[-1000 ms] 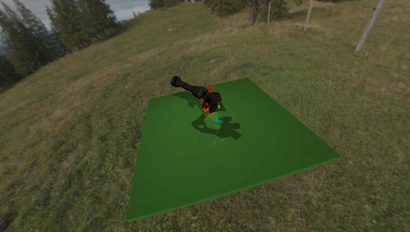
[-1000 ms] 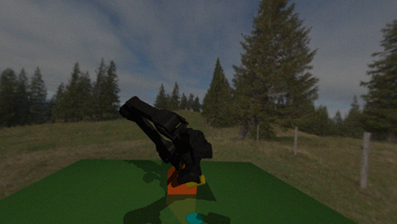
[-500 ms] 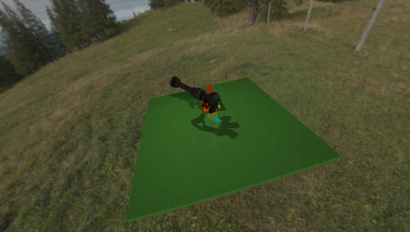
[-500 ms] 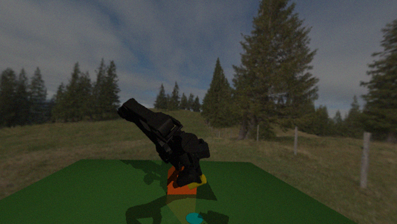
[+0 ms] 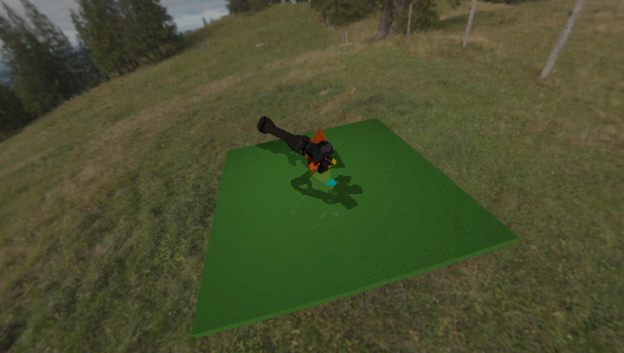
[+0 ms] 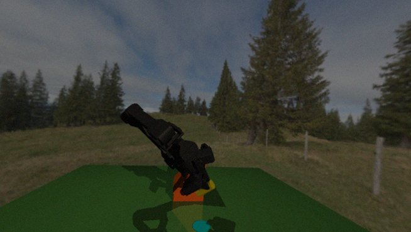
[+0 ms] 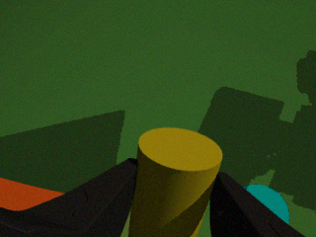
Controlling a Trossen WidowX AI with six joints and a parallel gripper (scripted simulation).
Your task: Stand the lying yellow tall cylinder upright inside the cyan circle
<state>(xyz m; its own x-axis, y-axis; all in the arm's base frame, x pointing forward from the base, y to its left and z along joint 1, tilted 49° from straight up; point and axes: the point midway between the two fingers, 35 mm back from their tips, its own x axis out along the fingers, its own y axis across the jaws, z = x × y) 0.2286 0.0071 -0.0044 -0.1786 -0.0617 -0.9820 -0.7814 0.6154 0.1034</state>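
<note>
The cyan circle lies 20 mm ahead of my gripper tip, 30 mm to the right of it and 120 mm below it. Also, from my gripper tip: yellow tall cylinder 10 mm behind, 10 mm to the right, 10 mm below.
</note>
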